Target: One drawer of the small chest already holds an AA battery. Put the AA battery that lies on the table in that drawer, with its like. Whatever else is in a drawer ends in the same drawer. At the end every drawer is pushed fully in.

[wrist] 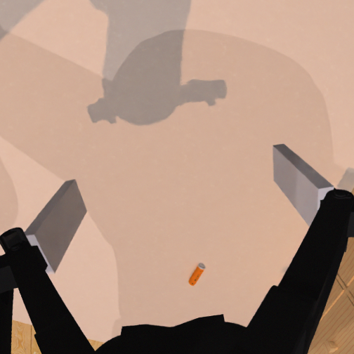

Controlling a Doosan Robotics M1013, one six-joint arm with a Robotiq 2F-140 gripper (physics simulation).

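An orange AA battery (197, 274) with a grey end lies on its side on the pale table (210, 165), low in the wrist view and a little right of the middle. My gripper (174, 179) is wide open and empty, its two grey finger pads far apart at the left and right. It hangs above the table; the battery lies between the lines of the two fingers, nearer the palm side of the view. A part of the wooden chest (336, 320) shows at the lower right edge, partly hidden behind the right finger. The battery inside a drawer does not show.
A wooden strip (21, 337) shows at the lower left, beyond the table surface. Shadows of the arm and gripper fall across the upper and middle part of the table.
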